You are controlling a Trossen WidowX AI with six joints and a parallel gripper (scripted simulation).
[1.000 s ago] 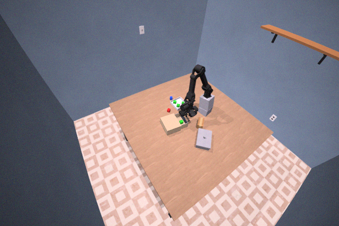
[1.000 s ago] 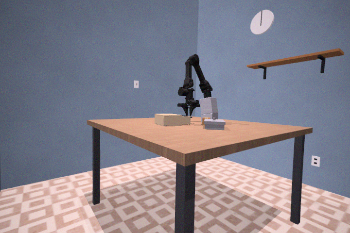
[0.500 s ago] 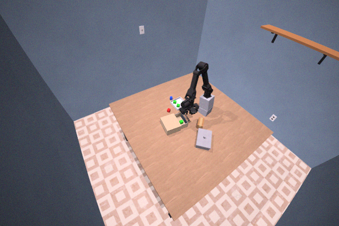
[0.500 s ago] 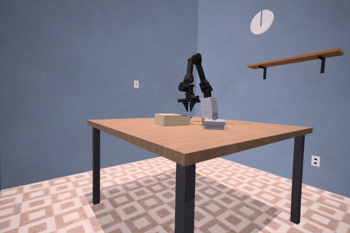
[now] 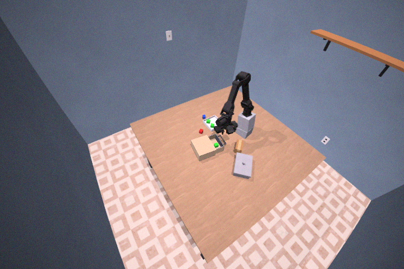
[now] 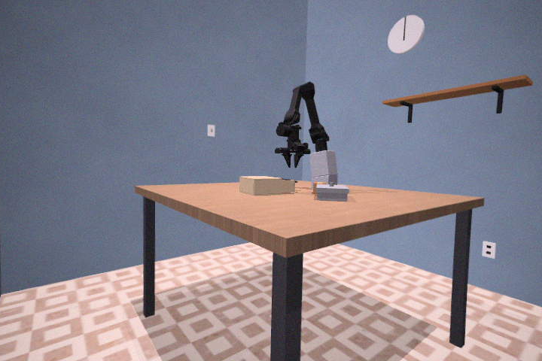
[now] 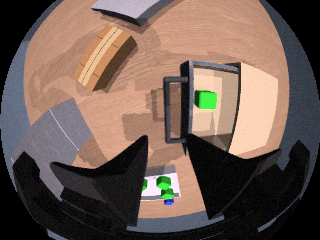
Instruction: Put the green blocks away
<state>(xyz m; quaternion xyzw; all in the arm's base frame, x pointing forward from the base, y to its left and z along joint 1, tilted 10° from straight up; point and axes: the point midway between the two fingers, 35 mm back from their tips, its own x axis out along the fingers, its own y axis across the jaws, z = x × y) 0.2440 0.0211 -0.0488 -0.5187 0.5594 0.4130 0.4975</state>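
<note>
The drawer is 9 cm ahead of my hand, 1 cm to the right of it and 13 cm below it. Round my hand: red block: 10 cm ahead, 20 cm to the right, 15 cm below; small wooden container: 9 cm behind, 11 cm to the left, 13 cm below; tan drawer cabinet: 15 cm ahead, 1 cm to the right, 12 cm below.
</note>
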